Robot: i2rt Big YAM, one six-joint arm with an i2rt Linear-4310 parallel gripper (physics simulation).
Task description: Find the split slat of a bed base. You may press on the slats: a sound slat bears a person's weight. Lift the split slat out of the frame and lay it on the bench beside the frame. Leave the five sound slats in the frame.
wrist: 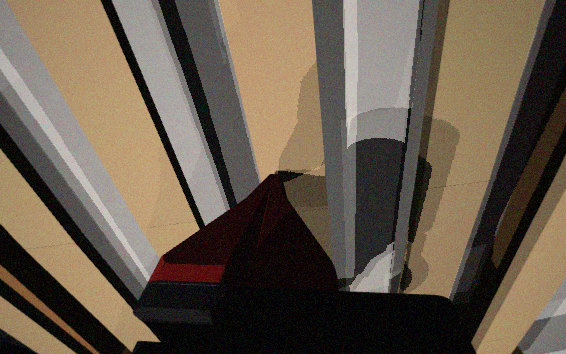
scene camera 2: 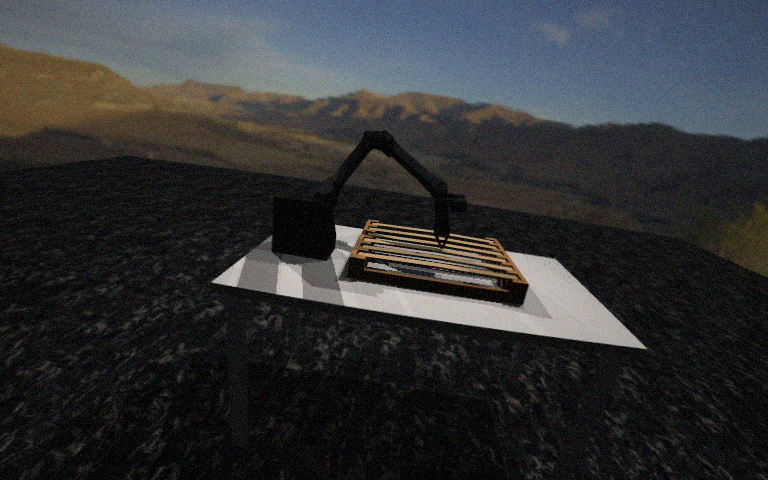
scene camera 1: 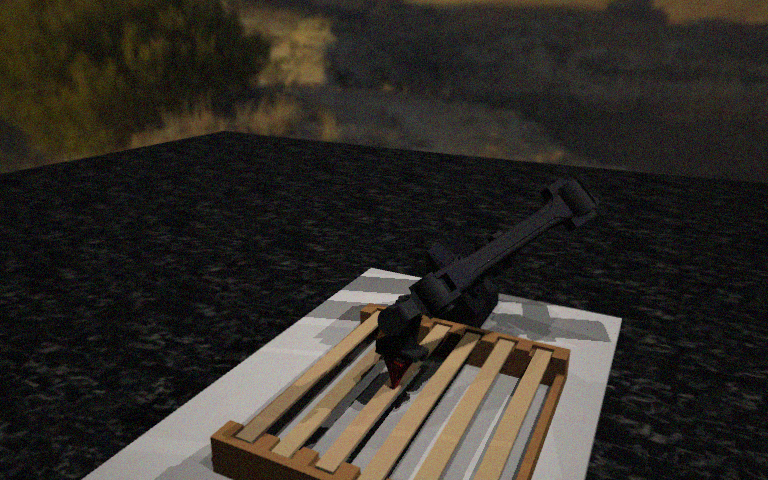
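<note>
My gripper [scene camera 1: 394,387] [scene camera 2: 441,245] [wrist: 276,182] is shut and empty, pointing down, with its tip at the top of the third slat [scene camera 1: 359,434] [wrist: 272,75] from the left in the first scene view. Contact looks likely, but a tiny gap cannot be ruled out. This slat looks straight, with no plain sag. Six light wood slats lie across the brown bed frame [scene camera 1: 260,459] [scene camera 2: 436,285], their visible ends in its notches. Faint cross lines show on several slats in the wrist view; which slat is split cannot be told. My fingers hide part of the slats there.
The frame sits on the white bench [scene camera 1: 237,396] [scene camera 2: 583,316]. My dark arm base [scene camera 2: 303,229] stands beyond one end of the frame, and the arm arches over the slats. Bench surface shows between the slats. Arm shadows fall across the slats and bench.
</note>
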